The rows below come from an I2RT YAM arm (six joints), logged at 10 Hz.
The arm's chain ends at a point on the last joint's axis. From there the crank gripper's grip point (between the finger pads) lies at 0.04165 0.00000 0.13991 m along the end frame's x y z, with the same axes.
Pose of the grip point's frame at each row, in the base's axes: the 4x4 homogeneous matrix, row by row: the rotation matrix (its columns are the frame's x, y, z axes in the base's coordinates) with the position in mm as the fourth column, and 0 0 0 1 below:
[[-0.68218 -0.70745 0.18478 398.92], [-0.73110 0.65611 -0.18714 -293.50], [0.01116 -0.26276 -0.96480 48.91], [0 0 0 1]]
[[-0.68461 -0.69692 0.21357 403.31], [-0.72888 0.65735 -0.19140 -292.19], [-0.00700 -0.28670 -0.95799 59.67], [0 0 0 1]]
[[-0.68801 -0.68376 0.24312 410.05], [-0.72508 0.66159 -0.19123 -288.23], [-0.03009 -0.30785 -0.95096 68.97], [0 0 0 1]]
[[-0.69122 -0.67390 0.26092 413.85], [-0.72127 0.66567 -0.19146 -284.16], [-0.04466 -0.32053 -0.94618 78.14], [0 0 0 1]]
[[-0.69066 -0.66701 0.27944 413.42], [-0.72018 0.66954 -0.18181 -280.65], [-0.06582 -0.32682 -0.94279 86.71], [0 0 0 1]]
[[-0.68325 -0.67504 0.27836 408.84], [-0.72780 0.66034 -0.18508 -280.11], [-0.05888 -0.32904 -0.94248 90.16], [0 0 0 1]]
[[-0.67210 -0.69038 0.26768 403.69], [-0.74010 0.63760 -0.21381 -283.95], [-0.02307 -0.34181 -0.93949 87.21], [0 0 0 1]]
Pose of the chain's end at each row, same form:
[[-0.68218 -0.70745 0.18478 401.48], [-0.73110 0.65611 -0.18714 -236.87], [0.01116 -0.26276 -0.96480 183.43], [0 0 0 1]]
[[-0.68461 -0.69692 0.21357 401.94], [-0.72888 0.65735 -0.19140 -235.05], [-0.00700 -0.28670 -0.95799 193.99], [0 0 0 1]]
[[-0.68801 -0.68376 0.24312 404.69], [-0.72508 0.66159 -0.19123 -231.28], [-0.03009 -0.30785 -0.95096 203.27], [0 0 0 1]]
[[-0.69122 -0.67390 0.26092 406.13], [-0.72127 0.66567 -0.19146 -227.33], [-0.04466 -0.32053 -0.94618 212.38], [0 0 0 1]]
[[-0.69066 -0.66701 0.27944 403.09], [-0.72018 0.66954 -0.18181 -225.22], [-0.06582 -0.32682 -0.94279 221.36], [0 0 0 1]]
[[-0.68325 -0.67504 0.27836 398.35], [-0.72780 0.66034 -0.18508 -223.90], [-0.05888 -0.32904 -0.94248 224.47], [0 0 0 1]]
[[-0.67210 -0.69038 0.26768 394.23], [-0.74010 0.63760 -0.21381 -223.21], [-0.02307 -0.34181 -0.93949 219.61], [0 0 0 1]]

